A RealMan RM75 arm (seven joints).
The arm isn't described. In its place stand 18 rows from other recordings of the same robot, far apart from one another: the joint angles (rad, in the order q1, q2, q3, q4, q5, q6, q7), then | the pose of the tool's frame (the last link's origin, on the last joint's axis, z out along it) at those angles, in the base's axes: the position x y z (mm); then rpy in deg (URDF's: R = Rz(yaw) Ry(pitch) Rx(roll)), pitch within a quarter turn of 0, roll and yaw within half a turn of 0.
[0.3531 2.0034 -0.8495 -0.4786 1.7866 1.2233 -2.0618] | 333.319, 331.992, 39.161, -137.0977, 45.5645, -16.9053
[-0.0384 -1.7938 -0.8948 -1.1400 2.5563 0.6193 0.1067] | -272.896, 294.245, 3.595, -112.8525, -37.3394, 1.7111
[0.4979 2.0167 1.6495 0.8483 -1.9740 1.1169 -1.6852] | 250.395, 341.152, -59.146, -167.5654, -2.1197, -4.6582
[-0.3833 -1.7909 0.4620 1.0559 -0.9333 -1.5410 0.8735] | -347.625, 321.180, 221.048, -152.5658, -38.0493, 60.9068
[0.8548 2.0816 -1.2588 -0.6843 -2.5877 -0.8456 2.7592] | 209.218, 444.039, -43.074, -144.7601, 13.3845, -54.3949
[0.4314 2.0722 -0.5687 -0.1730 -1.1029 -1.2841 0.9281] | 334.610, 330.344, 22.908, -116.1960, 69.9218, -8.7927
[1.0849 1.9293 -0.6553 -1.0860 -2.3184 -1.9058 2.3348] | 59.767, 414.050, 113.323, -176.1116, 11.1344, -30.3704
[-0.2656 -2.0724 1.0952 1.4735 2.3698 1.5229 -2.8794] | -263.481, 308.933, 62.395, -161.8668, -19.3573, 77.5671
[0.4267 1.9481 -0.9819 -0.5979 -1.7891 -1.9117 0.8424] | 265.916, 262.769, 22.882, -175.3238, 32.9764, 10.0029
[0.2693 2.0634 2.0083 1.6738 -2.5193 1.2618 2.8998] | 234.778, 347.933, 114.037, 140.2578, -32.3069, 122.5976
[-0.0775 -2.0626 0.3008 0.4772 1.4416 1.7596 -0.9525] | -373.297, 193.141, 94.562, -103.4569, -57.1736, -12.0520
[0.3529 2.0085 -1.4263 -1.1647 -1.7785 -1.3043 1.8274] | 201.283, 323.249, -14.279, -171.6119, 16.9517, -19.9680
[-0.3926 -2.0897 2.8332 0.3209 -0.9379 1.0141 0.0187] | -294.869, 275.955, -115.239, -127.7999, -31.6300, 6.1693
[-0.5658 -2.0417 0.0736 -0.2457 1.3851 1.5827 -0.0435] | -261.267, 330.938, -1.620, -83.5027, -43.4200, -32.3315
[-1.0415 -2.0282 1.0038 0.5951 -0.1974 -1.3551 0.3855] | -210.724, 424.291, -5.634, -142.6930, 9.3623, 66.8885
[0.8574 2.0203 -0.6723 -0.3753 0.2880 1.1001 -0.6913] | 303.794, 381.686, -31.649, -154.8314, 1.8972, -71.9071
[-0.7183 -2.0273 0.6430 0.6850 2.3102 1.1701 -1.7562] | -266.629, 416.187, 30.407, -153.2419, -19.7755, 34.4827
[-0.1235 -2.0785 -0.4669 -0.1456 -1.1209 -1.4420 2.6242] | -378.028, 205.546, -12.727, -93.9181, -66.1687, -0.1383
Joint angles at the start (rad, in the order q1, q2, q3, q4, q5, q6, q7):
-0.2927, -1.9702, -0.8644, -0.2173, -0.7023, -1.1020, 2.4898
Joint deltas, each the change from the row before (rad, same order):
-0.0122, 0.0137, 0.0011, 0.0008, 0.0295, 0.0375, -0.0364
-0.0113, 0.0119, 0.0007, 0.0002, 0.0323, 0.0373, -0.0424
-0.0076, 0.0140, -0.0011, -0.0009, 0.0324, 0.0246, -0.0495
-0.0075, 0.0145, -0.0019, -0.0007, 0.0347, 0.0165, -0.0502
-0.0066, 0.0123, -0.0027, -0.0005, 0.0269, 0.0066, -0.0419
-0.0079, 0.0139, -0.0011, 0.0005, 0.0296, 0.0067, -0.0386
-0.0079, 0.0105, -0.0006, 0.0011, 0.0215, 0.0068, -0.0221
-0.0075, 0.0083, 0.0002, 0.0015, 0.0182, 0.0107, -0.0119
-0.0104, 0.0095, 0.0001, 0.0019, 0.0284, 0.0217, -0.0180
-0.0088, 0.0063, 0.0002, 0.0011, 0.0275, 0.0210, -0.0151
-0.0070, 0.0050, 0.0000, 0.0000, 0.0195, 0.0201, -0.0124
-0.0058, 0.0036, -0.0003, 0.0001, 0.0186, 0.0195, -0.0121
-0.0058, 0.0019, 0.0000, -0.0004, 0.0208, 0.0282, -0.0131
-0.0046, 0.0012, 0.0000, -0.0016, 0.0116, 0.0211, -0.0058
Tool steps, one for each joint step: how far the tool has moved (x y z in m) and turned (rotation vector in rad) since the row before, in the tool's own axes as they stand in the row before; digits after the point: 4 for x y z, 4 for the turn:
-0.0001, -0.0029, 0.0042, -0.0047, -0.0396, -0.0065
-0.0007, -0.0023, 0.0038, -0.0037, -0.0407, -0.0122
0.0013, -0.0029, 0.0023, -0.0053, -0.0302, -0.0184
0.0024, -0.0023, 0.0021, -0.0092, -0.0253, -0.0170
0.0033, -0.0015, 0.0017, -0.0100, -0.0143, -0.0151
0.0037, -0.0017, 0.0018, -0.0108, -0.0173, -0.0072
0.0032, -0.0013, 0.0018, -0.0068, -0.0135, 0.0023
0.0022, -0.0014, 0.0017, -0.0021, -0.0149, 0.0091
0.0015, -0.0019, 0.0025, 0.0012, -0.0267, 0.0115
0.0002, -0.0011, 0.0023, 0.0013, -0.0262, 0.0108
0.0003, -0.0013, 0.0019, 0.0048, -0.0204, 0.0068
-0.0003, -0.0012, 0.0015, 0.0058, -0.0196, 0.0051
-0.0017, -0.0014, 0.0017, 0.0113, -0.0257, 0.0045
-0.0008, -0.0008, 0.0016, 0.0089, -0.0160, 0.0046

